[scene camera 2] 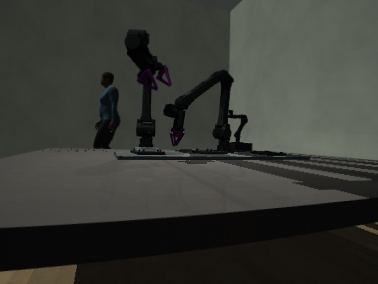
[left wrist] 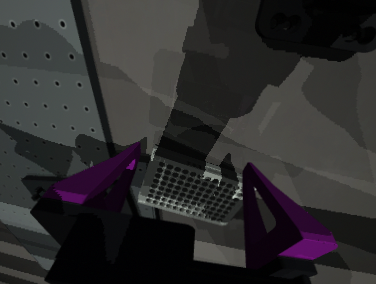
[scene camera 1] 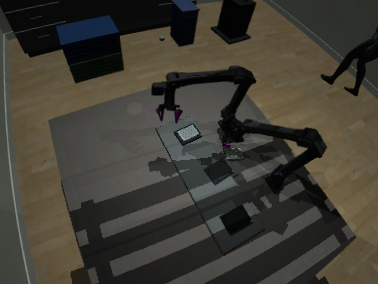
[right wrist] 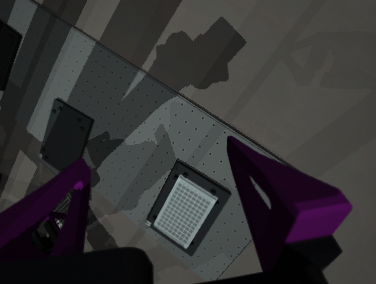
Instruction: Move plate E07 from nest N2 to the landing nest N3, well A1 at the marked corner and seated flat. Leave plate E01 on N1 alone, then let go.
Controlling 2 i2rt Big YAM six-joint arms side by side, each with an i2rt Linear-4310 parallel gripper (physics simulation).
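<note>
A clear well plate (scene camera 1: 233, 153) (left wrist: 192, 192) lies off the board, beside the bare dark middle nest (scene camera 1: 219, 171) (right wrist: 67, 135); whether it is tilted is unclear. My left gripper (scene camera 1: 226, 143) (scene camera 2: 176, 138) (left wrist: 193, 157) is open, low over that plate, its fingers apart on either side in the left wrist view. A white plate (scene camera 1: 188, 133) (right wrist: 186, 212) sits in the dark nest at the board's upper end in scene camera 1. My right gripper (scene camera 1: 169, 116) (scene camera 2: 159, 80) (right wrist: 157, 153) is open and empty, high above that end. The third dark nest (scene camera 1: 236, 220) is at the other end. Labels are unreadable.
The perforated board (scene camera 1: 196, 181) (scene camera 2: 215, 157) (left wrist: 45, 90) (right wrist: 115, 75) lies on the grey table (scene camera 1: 80, 150). The left arm's base (scene camera 1: 274, 182) stands right of the middle nest. Strong shadow bands cross the table and board. A person (scene camera 2: 107, 110) stands beyond the table.
</note>
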